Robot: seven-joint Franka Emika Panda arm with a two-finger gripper.
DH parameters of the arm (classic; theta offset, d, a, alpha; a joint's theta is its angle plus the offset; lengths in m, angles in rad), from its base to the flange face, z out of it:
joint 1: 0 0.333 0 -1.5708
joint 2: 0 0 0 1.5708
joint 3: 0 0.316 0.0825 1.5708
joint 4: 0 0 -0.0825 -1.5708
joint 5: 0 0.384 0 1.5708
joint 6: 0 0 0.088 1.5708
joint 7: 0 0.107 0 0
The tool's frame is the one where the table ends.
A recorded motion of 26 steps. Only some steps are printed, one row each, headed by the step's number.
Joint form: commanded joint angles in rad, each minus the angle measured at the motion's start. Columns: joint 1, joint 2, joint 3, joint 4, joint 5, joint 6, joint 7.
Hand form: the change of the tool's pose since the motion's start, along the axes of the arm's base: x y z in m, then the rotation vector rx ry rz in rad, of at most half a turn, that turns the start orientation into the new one. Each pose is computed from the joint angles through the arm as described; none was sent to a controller.
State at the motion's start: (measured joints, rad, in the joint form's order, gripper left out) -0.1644 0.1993 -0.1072 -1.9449 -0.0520 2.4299 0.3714
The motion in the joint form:
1: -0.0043 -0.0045 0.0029 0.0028 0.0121 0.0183 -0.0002
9: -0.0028 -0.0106 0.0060 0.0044 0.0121 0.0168 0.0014
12: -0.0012 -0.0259 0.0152 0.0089 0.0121 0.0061 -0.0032
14: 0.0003 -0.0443 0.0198 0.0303 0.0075 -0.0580 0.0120
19: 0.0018 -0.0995 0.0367 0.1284 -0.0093 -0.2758 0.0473
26: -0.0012 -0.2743 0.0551 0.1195 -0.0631 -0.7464 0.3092
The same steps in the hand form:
1: 0.0014 -0.0012 0.0062 0.0044 -0.0278 -0.0066
9: 0.0018 0.0015 0.0106 0.0044 -0.0342 -0.0036
12: 0.0022 0.0080 0.0210 0.0038 -0.0429 0.0109
14: 0.0005 0.0117 0.0354 0.0114 -0.0204 0.0016
19: -0.0064 0.0223 0.0935 0.0223 0.0413 -0.0194
26: -0.0863 0.0386 0.1445 0.0604 0.3167 -0.2943

